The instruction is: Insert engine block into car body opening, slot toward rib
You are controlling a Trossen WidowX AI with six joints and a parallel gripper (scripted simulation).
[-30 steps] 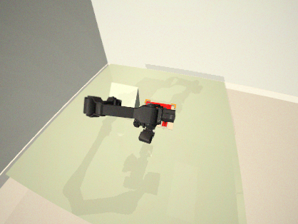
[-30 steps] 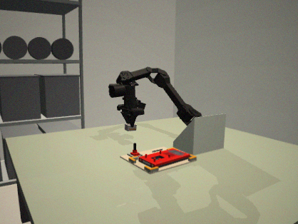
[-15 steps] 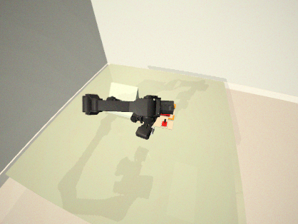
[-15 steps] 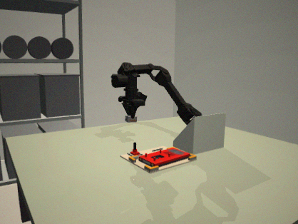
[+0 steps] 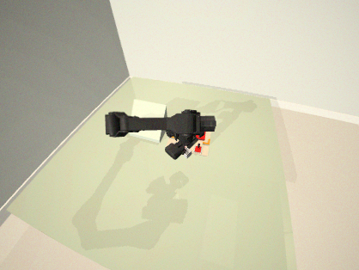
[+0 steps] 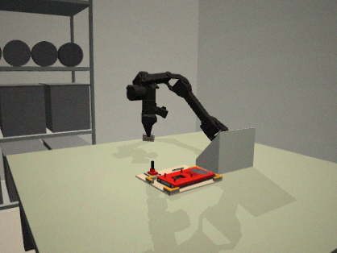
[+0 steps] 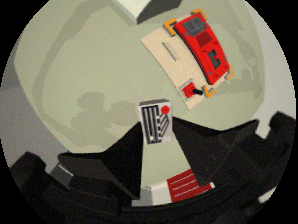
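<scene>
My gripper tip is 4 cm short of the black upright peg, 12 cm to the right of it and 10 cm above it. From my gripper tip the other things lie so: grey engine block 1 cm below.
</scene>
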